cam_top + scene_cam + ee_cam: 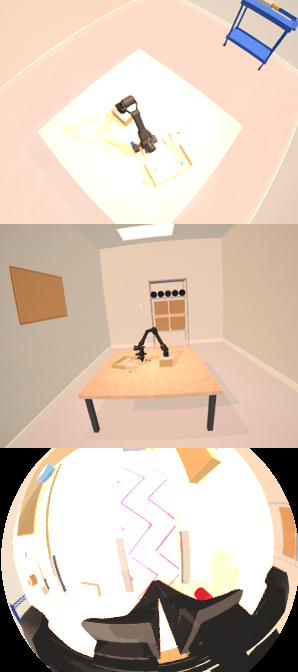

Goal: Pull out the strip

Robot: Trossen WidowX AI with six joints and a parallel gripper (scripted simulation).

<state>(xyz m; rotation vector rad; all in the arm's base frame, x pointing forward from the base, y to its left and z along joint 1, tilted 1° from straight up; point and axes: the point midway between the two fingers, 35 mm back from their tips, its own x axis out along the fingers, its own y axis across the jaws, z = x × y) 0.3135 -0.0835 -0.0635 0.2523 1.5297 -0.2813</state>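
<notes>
Now: the labelled cube 18 cm ahead of my gripper tip, 6 cm to the right of it and 2 cm above it.
</notes>
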